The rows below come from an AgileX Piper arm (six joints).
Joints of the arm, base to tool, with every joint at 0 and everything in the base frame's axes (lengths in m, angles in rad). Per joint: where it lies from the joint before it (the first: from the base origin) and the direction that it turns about. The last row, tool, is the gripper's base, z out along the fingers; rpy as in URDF.
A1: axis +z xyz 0 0 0.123
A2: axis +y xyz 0 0 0
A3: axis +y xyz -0.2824 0 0.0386
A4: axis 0.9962 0 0.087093 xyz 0.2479 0 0.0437
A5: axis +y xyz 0 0 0
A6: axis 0.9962 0 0.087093 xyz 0.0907 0 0.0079
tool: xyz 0 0 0 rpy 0 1.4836 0
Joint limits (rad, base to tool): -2.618..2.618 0..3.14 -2.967..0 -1.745..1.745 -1.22..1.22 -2.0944..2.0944
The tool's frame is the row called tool.
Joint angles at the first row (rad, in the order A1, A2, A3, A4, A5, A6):
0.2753, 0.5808, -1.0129, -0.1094, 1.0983, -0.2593
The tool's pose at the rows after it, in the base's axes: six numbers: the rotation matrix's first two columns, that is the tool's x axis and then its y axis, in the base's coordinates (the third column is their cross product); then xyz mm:
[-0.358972 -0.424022 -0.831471 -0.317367 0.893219 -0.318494 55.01 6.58 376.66]
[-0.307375 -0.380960 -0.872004 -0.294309 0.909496 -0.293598 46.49 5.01 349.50]
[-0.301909 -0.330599 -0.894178 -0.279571 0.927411 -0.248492 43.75 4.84 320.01]
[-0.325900 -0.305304 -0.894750 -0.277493 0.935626 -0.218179 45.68 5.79 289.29]
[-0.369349 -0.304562 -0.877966 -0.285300 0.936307 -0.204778 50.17 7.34 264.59]
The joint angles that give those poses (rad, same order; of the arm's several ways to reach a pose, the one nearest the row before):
0.2753, 0.4526, -0.8532, -0.1153, 0.9659, -0.2514
0.2752, 0.3453, -0.7148, -0.1131, 0.8639, -0.2145
0.2754, 0.2660, -0.5860, -0.1118, 0.7932, -0.1604
0.2753, 0.2165, -0.4654, -0.1116, 0.7407, -0.1247
0.2754, 0.2072, -0.3777, -0.1111, 0.7095, -0.1099

